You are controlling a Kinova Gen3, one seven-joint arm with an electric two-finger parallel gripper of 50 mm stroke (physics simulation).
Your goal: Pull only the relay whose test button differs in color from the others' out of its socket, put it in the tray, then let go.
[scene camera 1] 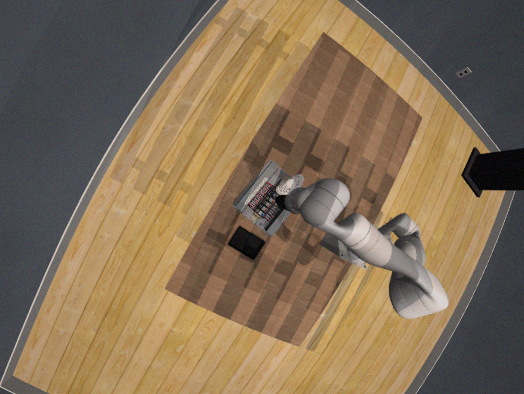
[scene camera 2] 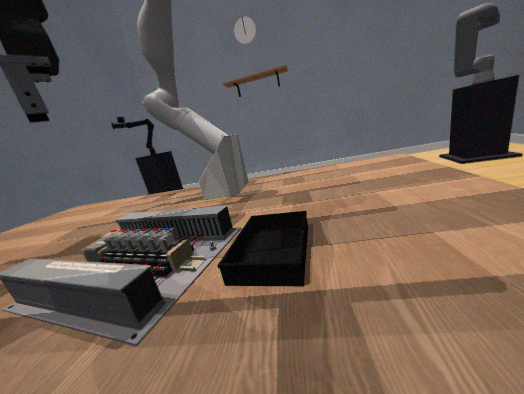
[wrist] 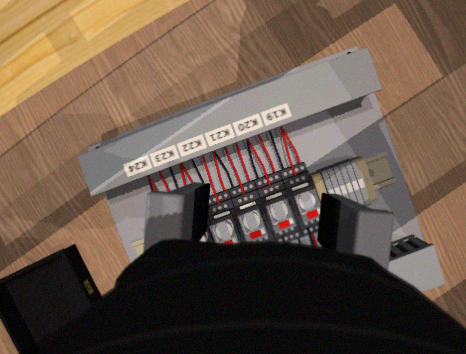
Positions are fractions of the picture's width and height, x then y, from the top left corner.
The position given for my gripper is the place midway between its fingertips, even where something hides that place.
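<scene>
A grey panel (wrist: 0.77, 0.36) is there for me to see. So is my own gripper, which appears at (wrist: 0.57, 0.60) and at (scene camera 2: 0.07, 0.30).
</scene>
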